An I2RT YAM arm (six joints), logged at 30 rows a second.
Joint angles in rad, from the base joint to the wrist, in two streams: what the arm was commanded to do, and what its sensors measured. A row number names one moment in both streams.
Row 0, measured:
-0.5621 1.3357 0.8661 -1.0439 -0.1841 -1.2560
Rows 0 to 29, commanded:
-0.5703 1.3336 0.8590 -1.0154 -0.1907 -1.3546
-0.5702 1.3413 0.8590 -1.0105 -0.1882 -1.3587
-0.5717 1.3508 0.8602 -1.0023 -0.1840 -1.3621
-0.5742 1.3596 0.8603 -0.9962 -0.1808 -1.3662
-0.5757 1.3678 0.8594 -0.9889 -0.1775 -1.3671
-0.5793 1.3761 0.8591 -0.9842 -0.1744 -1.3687
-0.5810 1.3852 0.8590 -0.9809 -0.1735 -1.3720
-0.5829 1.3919 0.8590 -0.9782 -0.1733 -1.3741
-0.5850 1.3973 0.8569 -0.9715 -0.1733 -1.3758
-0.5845 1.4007 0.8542 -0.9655 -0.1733 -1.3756
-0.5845 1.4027 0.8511 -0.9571 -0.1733 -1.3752
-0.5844 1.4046 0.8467 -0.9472 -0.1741 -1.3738
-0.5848 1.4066 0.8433 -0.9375 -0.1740 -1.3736
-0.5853 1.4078 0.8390 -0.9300 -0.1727 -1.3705
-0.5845 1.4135 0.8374 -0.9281 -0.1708 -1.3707
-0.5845 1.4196 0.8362 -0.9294 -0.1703 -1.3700
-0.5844 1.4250 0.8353 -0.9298 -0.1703 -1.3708
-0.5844 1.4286 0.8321 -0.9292 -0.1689 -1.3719
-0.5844 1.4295 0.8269 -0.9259 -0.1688 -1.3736
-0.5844 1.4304 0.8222 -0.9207 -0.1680 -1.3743
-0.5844 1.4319 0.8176 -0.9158 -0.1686 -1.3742
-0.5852 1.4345 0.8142 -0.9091 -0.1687 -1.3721
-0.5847 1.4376 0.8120 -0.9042 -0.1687 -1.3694
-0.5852 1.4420 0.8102 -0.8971 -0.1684 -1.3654
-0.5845 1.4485 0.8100 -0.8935 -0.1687 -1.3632
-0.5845 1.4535 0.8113 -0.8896 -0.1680 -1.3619
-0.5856 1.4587 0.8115 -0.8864 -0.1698 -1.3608
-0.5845 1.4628 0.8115 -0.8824 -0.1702 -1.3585
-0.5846 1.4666 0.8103 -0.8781 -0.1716 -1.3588
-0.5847 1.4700 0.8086 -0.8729 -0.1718 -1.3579
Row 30, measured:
-0.5808 1.4540 0.8131 -0.8989 -0.1658 -1.3571
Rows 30 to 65, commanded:
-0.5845 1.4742 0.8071 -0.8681 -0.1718 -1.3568
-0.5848 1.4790 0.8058 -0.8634 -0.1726 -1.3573
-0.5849 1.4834 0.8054 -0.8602 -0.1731 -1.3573
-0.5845 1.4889 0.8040 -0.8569 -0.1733 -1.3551
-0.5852 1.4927 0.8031 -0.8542 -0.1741 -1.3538
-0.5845 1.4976 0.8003 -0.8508 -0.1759 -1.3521
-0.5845 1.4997 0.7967 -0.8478 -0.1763 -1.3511
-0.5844 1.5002 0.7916 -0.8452 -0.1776 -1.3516
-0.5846 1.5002 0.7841 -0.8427 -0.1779 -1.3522
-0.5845 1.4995 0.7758 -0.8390 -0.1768 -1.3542
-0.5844 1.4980 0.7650 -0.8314 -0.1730 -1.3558
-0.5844 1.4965 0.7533 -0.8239 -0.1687 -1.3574
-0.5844 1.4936 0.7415 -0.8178 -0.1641 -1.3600
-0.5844 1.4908 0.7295 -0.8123 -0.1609 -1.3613
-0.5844 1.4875 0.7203 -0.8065 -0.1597 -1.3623
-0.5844 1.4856 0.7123 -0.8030 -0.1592 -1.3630
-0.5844 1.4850 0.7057 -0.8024 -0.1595 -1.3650
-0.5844 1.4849 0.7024 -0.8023 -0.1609 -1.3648
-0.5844 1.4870 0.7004 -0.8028 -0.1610 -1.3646
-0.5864 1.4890 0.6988 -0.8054 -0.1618 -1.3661
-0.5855 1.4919 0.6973 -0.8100 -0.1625 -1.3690
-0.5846 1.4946 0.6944 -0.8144 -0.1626 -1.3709
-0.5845 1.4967 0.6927 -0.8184 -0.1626 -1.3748
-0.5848 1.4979 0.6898 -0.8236 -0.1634 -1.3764
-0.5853 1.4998 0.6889 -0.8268 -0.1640 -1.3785
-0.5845 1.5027 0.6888 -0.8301 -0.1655 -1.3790
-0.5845 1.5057 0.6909 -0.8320 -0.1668 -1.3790
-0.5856 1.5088 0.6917 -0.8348 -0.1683 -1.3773
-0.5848 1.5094 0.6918 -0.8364 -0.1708 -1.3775
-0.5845 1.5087 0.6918 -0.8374 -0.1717 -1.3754
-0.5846 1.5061 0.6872 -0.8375 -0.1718 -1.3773
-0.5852 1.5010 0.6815 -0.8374 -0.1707 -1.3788
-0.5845 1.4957 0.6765 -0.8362 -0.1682 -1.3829
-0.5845 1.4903 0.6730 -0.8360 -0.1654 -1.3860
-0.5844 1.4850 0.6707 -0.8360 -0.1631 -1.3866
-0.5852 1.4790 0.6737 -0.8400 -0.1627 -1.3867
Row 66, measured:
-0.5804 1.4349 0.7551 -0.7990 -0.1524 -1.3746
